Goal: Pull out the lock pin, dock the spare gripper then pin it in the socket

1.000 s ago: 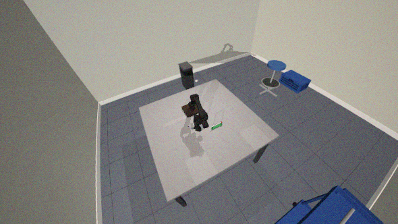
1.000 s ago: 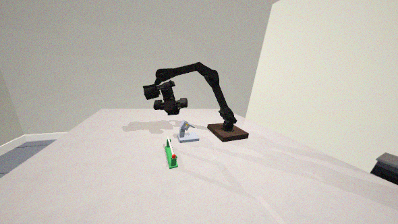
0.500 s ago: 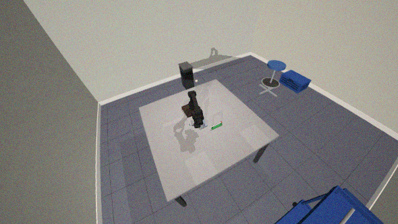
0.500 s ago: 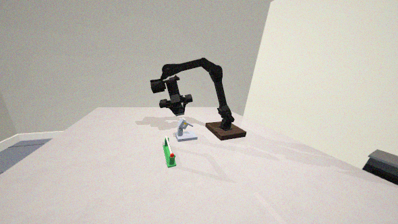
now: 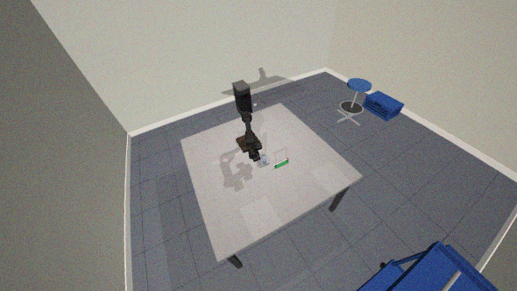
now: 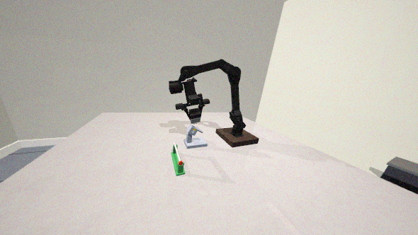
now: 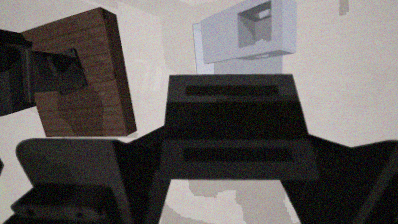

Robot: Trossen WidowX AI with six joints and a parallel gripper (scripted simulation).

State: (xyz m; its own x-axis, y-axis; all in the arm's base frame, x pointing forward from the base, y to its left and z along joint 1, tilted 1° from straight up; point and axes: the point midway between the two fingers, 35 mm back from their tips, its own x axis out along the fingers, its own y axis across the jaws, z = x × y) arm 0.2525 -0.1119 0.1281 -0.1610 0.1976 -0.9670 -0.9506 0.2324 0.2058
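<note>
The green pin rest is 16 cm ahead of my gripper tip, 18 cm to the left of it and 10 cm below it. From my gripper tip the other things lie so: spare gripper 1 cm to the right; socket 3 cm ahead, 7 cm to the left, 7 cm below.
</note>
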